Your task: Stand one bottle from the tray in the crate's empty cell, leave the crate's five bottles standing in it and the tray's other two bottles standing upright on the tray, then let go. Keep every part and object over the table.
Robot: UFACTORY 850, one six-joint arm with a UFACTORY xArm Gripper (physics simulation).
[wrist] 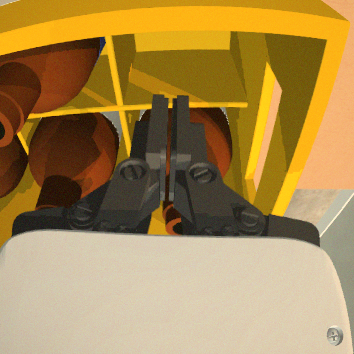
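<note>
The yellow crate (200, 19) fills the upper part of the wrist view, with thin dividers between its cells. An empty cell (185, 72) shows at the top, just beyond the fingertips. A brown bottle (220, 140) stands in the cell below it, partly hidden behind my gripper. Another brown bottle (95, 140) is in the cell to its left, and a third bottle (65, 75) is at the upper left. Part of one more bottle (10, 167) shows at the left edge. My gripper (169, 119) is shut and empty, over the crate. The tray does not show.
The crate's right wall (300, 145) has a slot-like opening beside the cells. A peach-coloured surface (332, 115) lies right of the crate. A grey and greenish area shows at the lower right, past that surface's edge.
</note>
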